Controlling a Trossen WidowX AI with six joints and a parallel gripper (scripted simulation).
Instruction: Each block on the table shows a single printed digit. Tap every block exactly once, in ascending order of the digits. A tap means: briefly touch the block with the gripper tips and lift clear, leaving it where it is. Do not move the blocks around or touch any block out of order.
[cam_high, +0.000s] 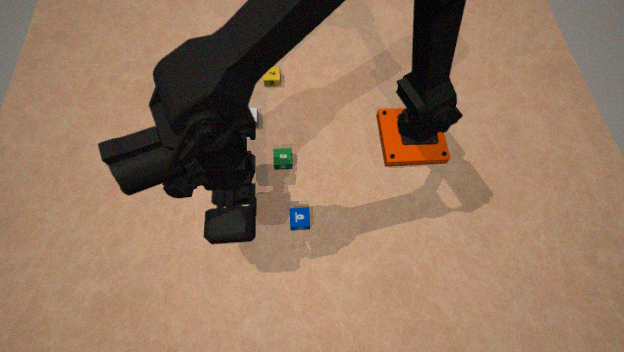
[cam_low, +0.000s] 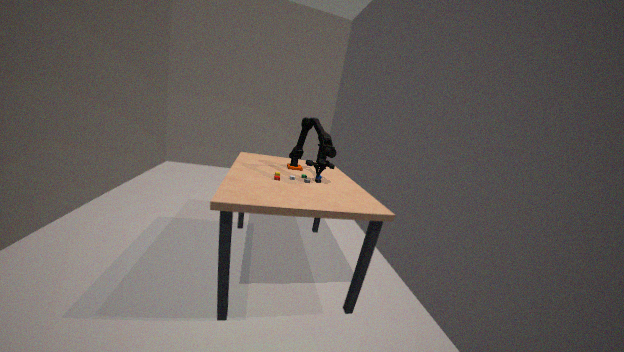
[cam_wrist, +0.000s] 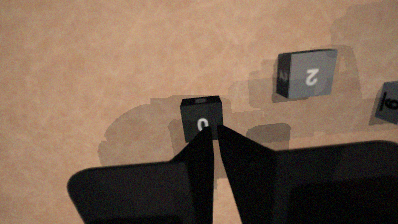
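My gripper tip is 1 cm to the right of the black block and 3 cm above it. From my gripper tip the other things lie so: grey block 3 cm ahead, 7 cm to the right, 3 cm below; green block 6 cm behind, 8 cm to the right, 3 cm below; blue block 9 cm behind, 3 cm to the left, 3 cm below.
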